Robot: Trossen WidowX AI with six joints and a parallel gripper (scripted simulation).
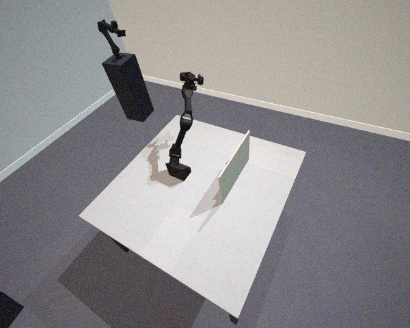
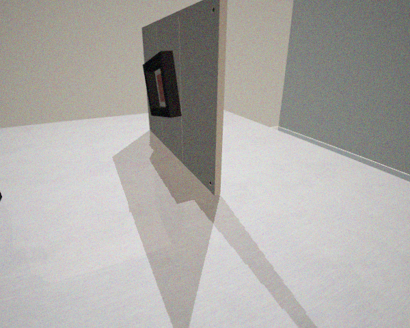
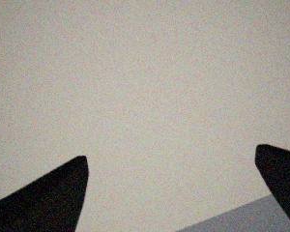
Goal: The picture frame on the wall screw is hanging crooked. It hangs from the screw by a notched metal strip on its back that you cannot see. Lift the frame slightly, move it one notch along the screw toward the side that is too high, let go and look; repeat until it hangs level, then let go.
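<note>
My gripper tip is 490 mm short of the picture frame, 520 mm to the left of it and 370 mm above it. From my gripper tip the other things lie so: wall panel (500 mm ahead, 530 mm to the right, 380 mm below).
</note>
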